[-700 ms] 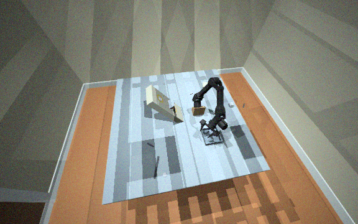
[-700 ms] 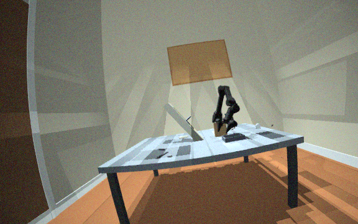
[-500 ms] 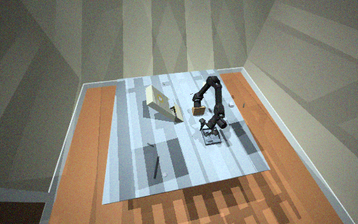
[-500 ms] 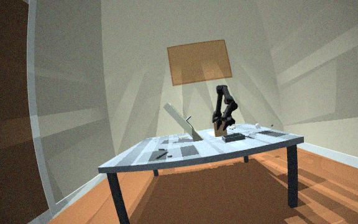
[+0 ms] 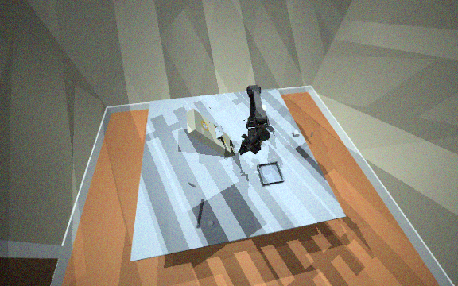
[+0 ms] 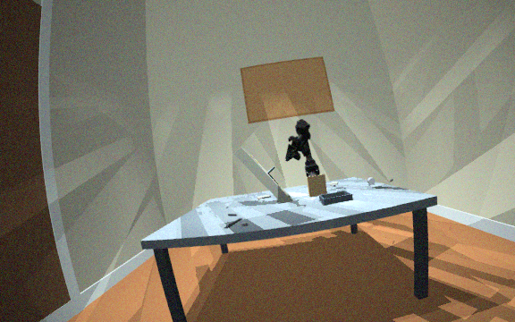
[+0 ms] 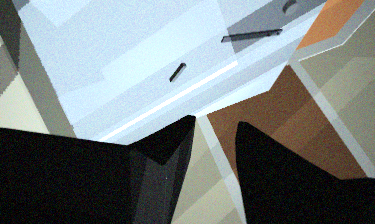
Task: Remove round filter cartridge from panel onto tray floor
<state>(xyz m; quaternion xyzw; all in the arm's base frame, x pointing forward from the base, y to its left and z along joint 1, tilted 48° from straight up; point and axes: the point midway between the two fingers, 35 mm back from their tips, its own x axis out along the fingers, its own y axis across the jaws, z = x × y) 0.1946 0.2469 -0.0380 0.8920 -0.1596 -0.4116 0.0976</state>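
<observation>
Now: gripper tip 250 mm to the left of the round filter cartridge, 170 mm short of it and 20 mm below it. The rest, counted from my gripper tip: tray: 240 mm below, 220 mm behind, 80 mm to the left.
</observation>
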